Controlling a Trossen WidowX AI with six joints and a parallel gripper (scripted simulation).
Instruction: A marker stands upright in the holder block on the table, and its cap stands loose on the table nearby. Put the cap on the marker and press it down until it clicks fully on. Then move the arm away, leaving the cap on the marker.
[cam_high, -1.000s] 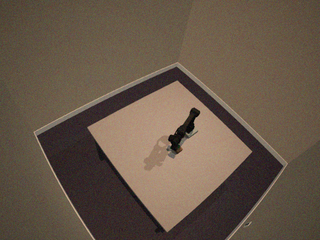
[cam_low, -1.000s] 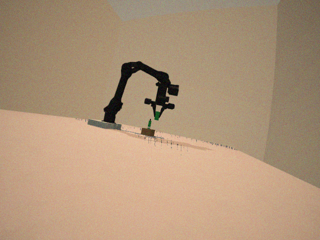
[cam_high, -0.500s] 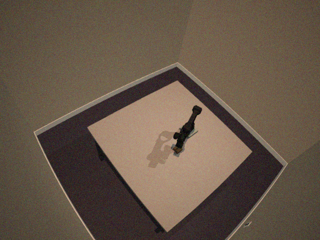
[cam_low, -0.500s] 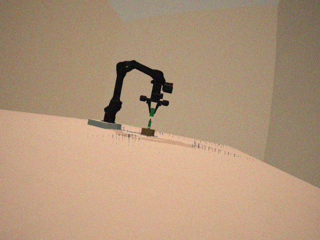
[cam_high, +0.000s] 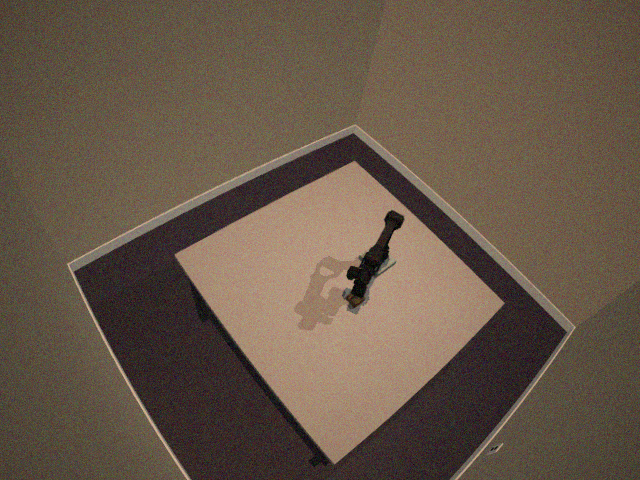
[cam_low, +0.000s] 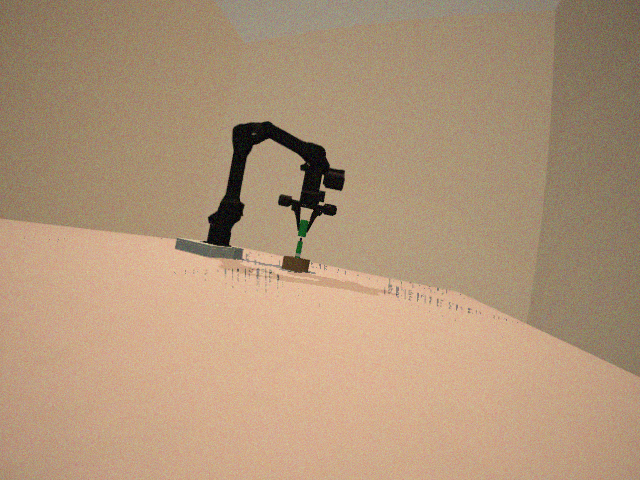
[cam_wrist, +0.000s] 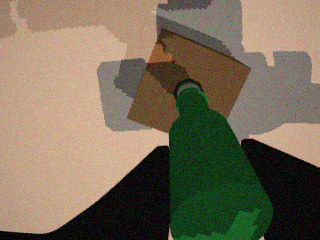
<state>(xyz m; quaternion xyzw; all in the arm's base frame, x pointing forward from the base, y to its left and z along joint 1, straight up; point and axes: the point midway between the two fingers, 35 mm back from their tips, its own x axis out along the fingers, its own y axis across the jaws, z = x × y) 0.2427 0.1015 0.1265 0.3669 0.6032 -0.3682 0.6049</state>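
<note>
The brown holder block is 110 mm below my gripper tip. Also, from my gripper tip: green cap 10 mm above.
</note>
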